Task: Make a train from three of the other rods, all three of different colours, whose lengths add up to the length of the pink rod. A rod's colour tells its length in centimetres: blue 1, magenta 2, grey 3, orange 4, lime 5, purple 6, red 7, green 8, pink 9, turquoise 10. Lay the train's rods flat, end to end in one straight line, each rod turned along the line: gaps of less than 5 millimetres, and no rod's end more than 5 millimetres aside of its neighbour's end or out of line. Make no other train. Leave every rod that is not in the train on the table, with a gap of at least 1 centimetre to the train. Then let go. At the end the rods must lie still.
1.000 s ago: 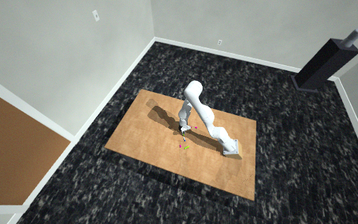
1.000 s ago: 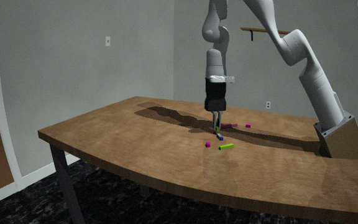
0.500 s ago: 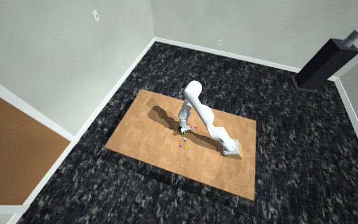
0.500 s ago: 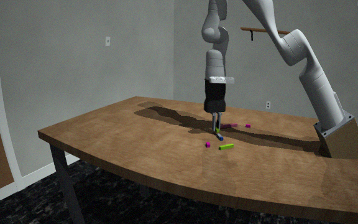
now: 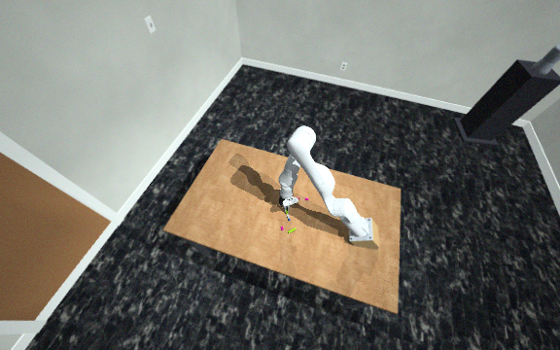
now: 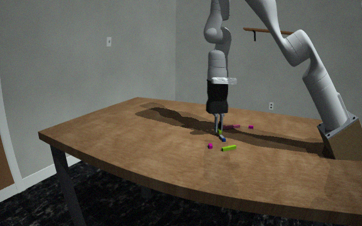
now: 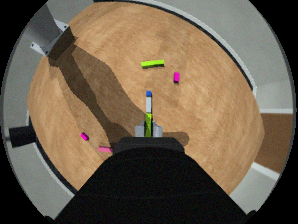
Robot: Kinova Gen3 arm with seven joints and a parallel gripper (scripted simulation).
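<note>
My hand is 40 mm to the right of the grey rod, 30 mm above it and 20 mm past it. Round my hand: blue rod 60 mm to the left, 30 mm below, 30 mm behind; pink rod 80 mm to the right, 40 mm behind, 30 mm below.
</note>
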